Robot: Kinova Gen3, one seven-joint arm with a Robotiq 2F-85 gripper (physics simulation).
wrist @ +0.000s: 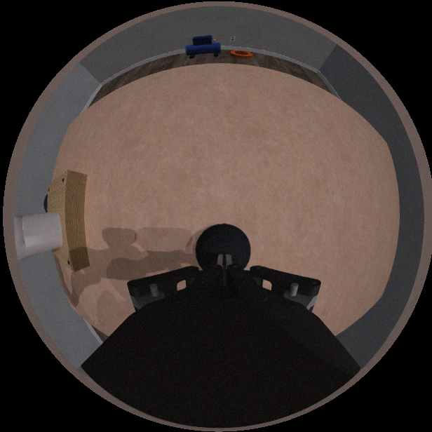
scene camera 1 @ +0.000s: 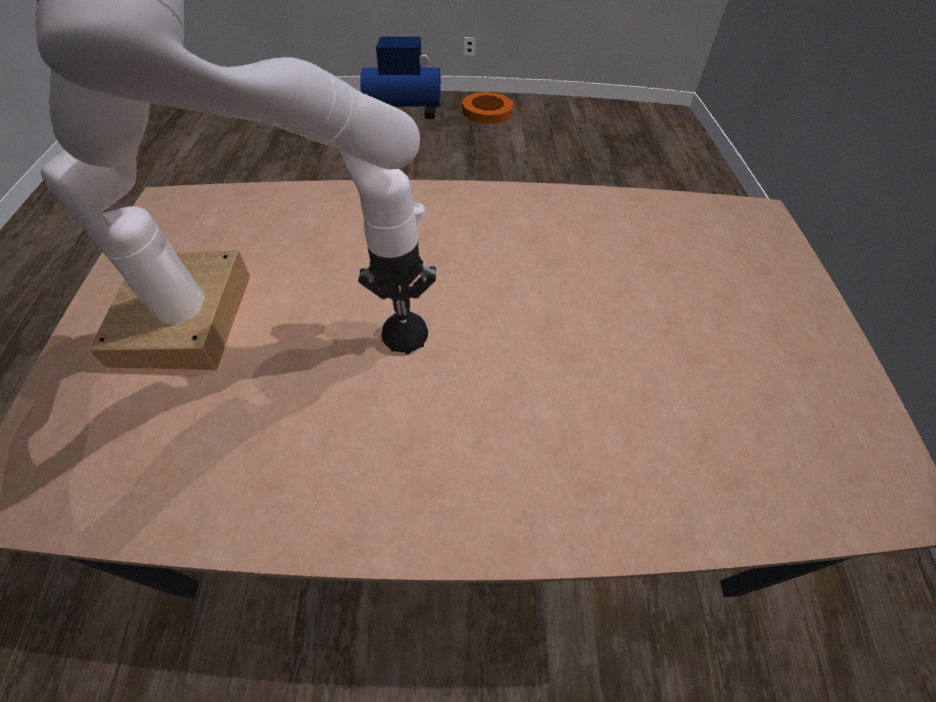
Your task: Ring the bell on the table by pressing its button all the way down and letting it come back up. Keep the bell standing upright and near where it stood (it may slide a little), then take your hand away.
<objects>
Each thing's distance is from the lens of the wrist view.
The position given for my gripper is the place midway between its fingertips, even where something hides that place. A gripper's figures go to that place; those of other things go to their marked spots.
my gripper (wrist: 224, 262): 17 cm
dome-shaped bell (wrist: 223, 238): 19 cm
</objects>
